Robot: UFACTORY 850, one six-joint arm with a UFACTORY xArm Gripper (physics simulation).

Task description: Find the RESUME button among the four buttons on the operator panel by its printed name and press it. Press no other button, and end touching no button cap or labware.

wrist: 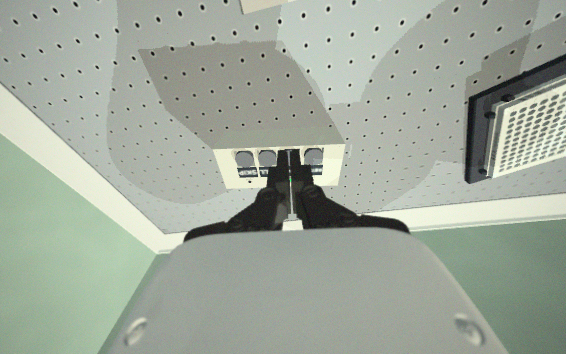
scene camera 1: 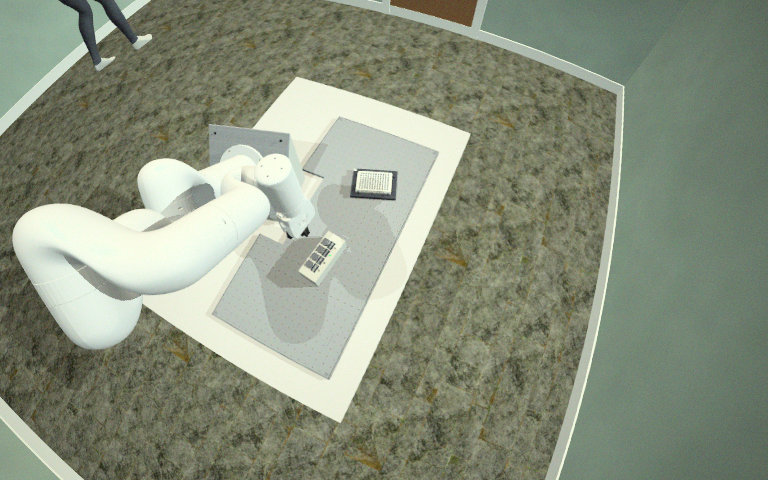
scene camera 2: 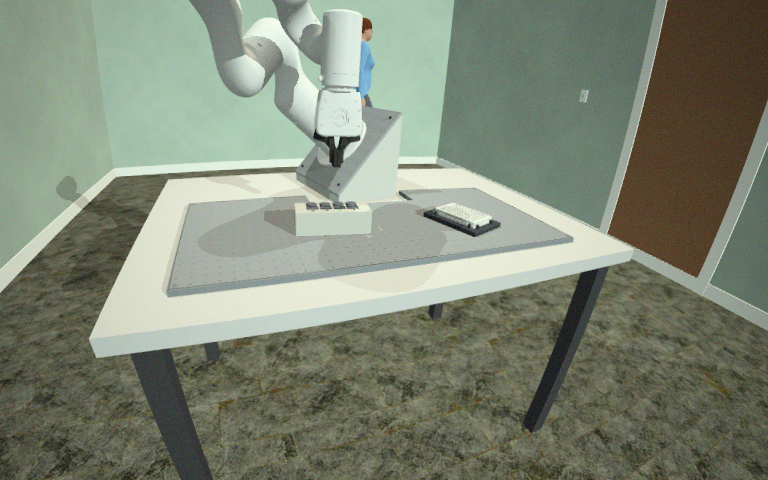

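Observation:
The cream operator panel (scene camera 1: 310, 276) (scene camera 2: 333, 221) (wrist: 230, 172) has four grey round button caps in a row. In the wrist view the leftmost cap (wrist: 244, 158) has the upside-down label SKIP. The second cap (wrist: 267, 157) has a label partly covered, with "LL" showing. The rightmost cap (wrist: 313, 156) has a label partly covered by a finger. The third cap and its label are hidden behind the fingers; a small green light (wrist: 290, 180) shows between them. The name RESUME cannot be read. My gripper (scene camera 1: 298, 234) (scene camera 2: 336, 164) (wrist: 289, 165) is shut and empty, above the panel with a visible gap.
A white well plate (scene camera 1: 374, 182) (scene camera 2: 464, 215) (wrist: 537, 132) sits in a black holder (scene camera 1: 390, 196) (scene camera 2: 478, 230) (wrist: 476, 140) to one side. The perforated board (scene camera 1: 237, 300) (scene camera 2: 226, 271) lies on the white table (scene camera 1: 317, 396) (scene camera 2: 339, 308). A person (scene camera 1: 84, 28) (scene camera 2: 368, 62) stands behind the arm.

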